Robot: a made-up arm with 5 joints.
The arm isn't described. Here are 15 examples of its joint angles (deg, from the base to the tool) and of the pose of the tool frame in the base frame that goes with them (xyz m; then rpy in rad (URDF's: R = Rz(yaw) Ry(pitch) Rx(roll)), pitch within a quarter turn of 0, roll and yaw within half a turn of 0).
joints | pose
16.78 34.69 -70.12 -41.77 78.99 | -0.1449 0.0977 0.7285 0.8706 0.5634 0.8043
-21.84 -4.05 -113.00 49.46 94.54 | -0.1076 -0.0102 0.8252 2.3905 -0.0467 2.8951
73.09 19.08 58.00 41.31 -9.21 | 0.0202 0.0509 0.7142 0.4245 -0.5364 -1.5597
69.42 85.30 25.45 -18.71 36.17 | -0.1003 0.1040 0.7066 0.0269 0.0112 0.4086
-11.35 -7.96 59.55 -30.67 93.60 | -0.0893 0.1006 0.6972 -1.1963 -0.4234 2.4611
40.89 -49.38 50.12 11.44 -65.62 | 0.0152 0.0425 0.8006 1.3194 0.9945 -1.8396
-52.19 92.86 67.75 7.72 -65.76 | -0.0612 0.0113 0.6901 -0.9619 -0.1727 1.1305
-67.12 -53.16 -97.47 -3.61 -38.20 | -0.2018 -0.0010 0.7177 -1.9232 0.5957 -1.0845
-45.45 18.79 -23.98 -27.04 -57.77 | -0.1062 0.0150 0.6585 -0.8221 -0.1197 -0.6080
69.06 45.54 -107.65 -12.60 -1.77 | -0.1149 0.1556 0.7621 -2.3172 0.9787 -2.8136
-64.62 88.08 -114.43 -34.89 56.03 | -0.1303 -0.0399 0.7901 -2.1147 -0.2197 -0.8639
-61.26 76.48 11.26 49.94 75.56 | -0.0159 0.0009 0.8565 2.2472 0.5122 -1.1186
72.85 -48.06 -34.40 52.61 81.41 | -0.0569 0.1678 0.7285 0.5465 -0.5392 0.5875
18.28 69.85 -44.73 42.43 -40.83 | -0.1464 -0.0601 0.7595 -2.1481 -0.0853 -0.3891
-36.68 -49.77 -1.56 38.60 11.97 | -0.1226 0.0653 0.6367 -0.2686 0.1007 0.4056
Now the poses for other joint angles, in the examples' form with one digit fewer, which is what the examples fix.
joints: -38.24 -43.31 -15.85 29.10 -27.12
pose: -0.121 0.063 0.635 -0.414 0.129 -0.169
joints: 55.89 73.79 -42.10 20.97 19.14
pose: -0.180 0.052 0.732 -1.371 1.077 -0.894
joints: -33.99 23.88 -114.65 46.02 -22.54
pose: -0.157 -0.022 0.839 -3.052 0.101 -1.068
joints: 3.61 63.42 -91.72 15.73 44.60
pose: -0.178 0.040 0.800 -2.649 0.644 -2.119
